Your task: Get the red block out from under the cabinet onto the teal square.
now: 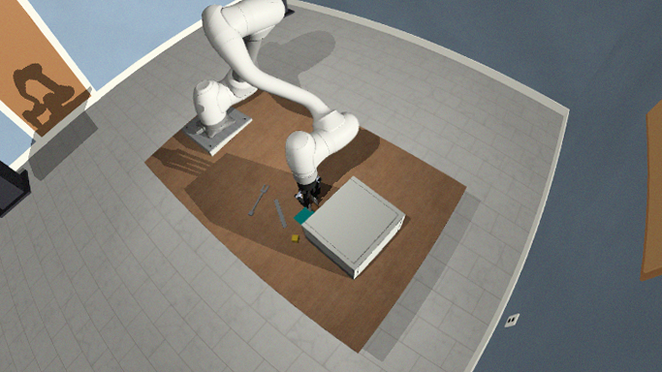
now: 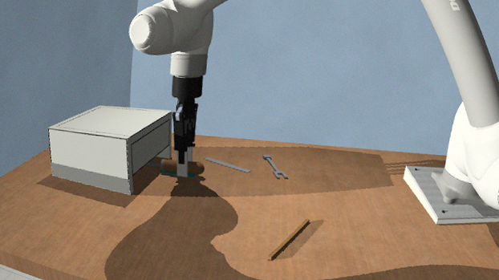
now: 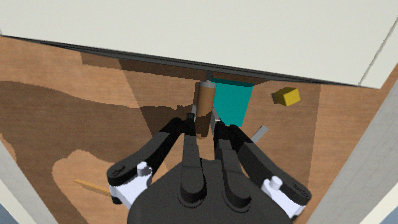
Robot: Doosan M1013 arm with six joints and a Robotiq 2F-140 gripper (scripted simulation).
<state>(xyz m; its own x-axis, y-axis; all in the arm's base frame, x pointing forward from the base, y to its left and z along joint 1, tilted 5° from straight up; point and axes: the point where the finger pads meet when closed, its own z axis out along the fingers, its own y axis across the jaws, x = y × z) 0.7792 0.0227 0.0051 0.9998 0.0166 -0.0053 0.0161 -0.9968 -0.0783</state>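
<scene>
The teal square is 4 cm to the right of my hand, 4 cm below it and 2 cm ahead of it. Round my hand: yellow block (16 cm to the right, 6 cm ahead, 3 cm below); flat grey bar (12 cm to the right, 8 cm behind, 4 cm below); rod tool (12 cm ahead, 4 cm to the right, 2 cm below).
</scene>
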